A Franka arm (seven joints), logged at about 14 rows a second.
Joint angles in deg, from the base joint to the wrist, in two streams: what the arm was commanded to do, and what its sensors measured. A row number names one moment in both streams.
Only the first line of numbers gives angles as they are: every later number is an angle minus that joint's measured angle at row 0.
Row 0, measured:
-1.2 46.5 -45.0 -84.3 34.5 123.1 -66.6
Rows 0 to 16, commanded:
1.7 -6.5 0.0 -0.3 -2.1 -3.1 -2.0
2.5 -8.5 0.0 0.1 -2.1 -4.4 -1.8
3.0 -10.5 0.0 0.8 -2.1 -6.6 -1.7
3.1 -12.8 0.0 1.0 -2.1 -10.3 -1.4
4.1 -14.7 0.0 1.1 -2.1 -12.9 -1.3
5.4 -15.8 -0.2 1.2 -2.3 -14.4 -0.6
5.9 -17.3 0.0 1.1 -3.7 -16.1 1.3
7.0 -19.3 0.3 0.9 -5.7 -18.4 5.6
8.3 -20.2 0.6 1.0 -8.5 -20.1 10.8
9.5 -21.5 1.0 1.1 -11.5 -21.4 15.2
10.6 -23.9 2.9 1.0 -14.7 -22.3 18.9
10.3 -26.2 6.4 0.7 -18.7 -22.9 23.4
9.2 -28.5 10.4 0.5 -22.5 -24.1 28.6
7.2 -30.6 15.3 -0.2 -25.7 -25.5 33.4
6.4 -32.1 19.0 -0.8 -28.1 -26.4 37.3
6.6 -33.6 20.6 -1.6 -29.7 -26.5 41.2
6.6 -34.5 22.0 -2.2 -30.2 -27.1 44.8
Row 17, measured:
7.8 -30.2 18.2 1.4 -27.7 -26.4 38.8
